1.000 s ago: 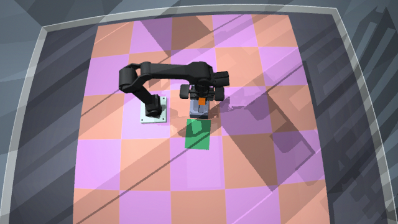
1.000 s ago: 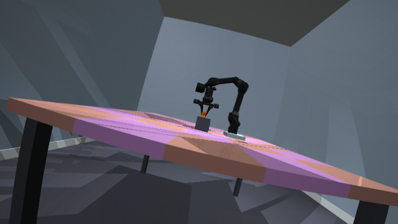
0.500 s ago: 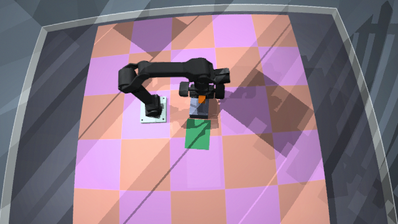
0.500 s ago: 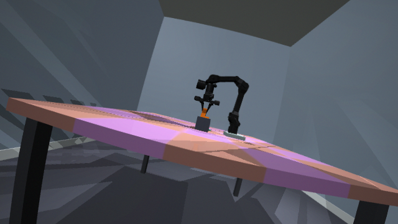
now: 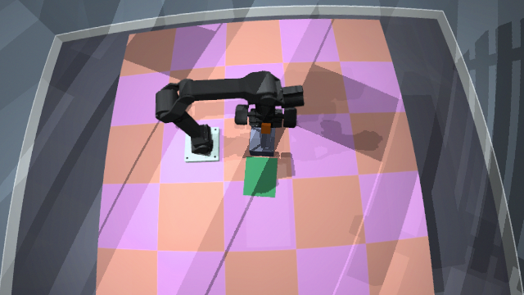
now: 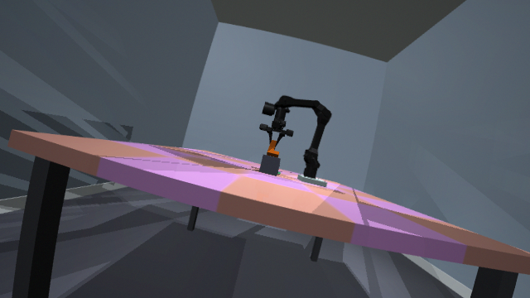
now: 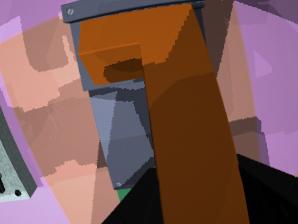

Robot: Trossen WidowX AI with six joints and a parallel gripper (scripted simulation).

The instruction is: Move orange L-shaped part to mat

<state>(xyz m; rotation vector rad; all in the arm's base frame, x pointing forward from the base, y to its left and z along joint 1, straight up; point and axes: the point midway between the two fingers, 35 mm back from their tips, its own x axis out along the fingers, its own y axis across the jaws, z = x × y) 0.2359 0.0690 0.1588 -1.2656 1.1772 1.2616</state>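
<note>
Now: the green mat 15 cm to the right of my gripper tip and 17 cm below it. From my gripper tip the other things lie so: orange L-shaped part: 2 cm behind, 3 cm to the left, 3 cm below.
</note>
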